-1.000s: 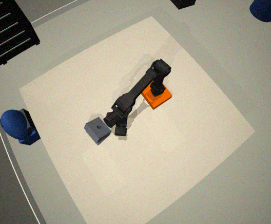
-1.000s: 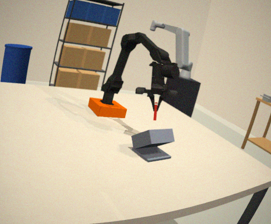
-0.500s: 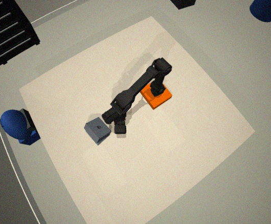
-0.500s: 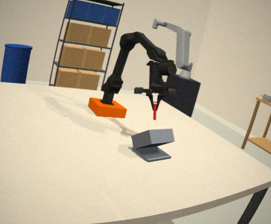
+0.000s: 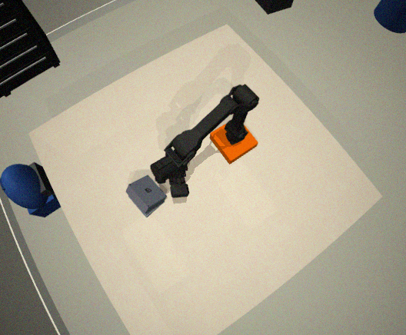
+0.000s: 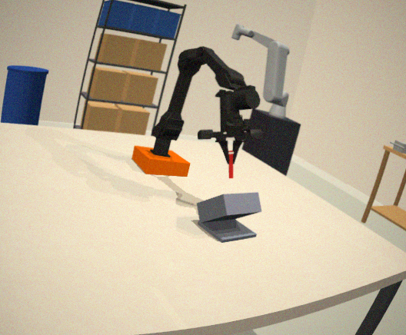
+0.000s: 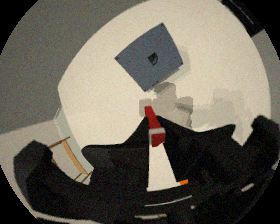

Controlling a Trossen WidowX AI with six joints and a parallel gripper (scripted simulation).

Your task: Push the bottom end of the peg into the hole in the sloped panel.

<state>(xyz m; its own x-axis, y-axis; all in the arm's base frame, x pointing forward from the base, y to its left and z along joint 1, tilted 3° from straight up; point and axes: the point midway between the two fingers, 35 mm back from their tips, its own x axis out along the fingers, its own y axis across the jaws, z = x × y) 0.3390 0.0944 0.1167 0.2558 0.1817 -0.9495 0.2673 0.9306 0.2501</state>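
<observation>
Right now the grey sloped panel is 120 mm ahead of my gripper tip, 80 mm below it and 40 mm to the right of it. Also, from my gripper tip: flat grey foot: 140 mm below, 140 mm ahead, 30 mm to the right; then thin red peg: 10 mm behind, 10 mm above.
</observation>
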